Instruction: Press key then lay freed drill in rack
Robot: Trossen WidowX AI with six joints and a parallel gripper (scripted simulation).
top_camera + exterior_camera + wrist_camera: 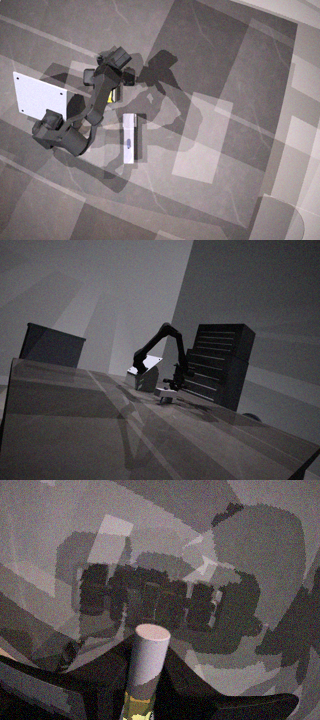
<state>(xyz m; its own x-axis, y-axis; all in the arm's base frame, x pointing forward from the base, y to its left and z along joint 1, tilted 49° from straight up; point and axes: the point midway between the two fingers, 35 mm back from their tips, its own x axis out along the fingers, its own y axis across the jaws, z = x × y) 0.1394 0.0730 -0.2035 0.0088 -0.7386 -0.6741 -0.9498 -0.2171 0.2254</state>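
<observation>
My gripper tip is 40 mm to the left of the drill, 40 mm below it and 10 mm short of it. The rest, counted from my gripper tip: blue-grey key 210 mm to the right, 150 mm ahead, 40 mm above; beige rack 50 mm to the right, 10 mm ahead, 10 mm above.
</observation>
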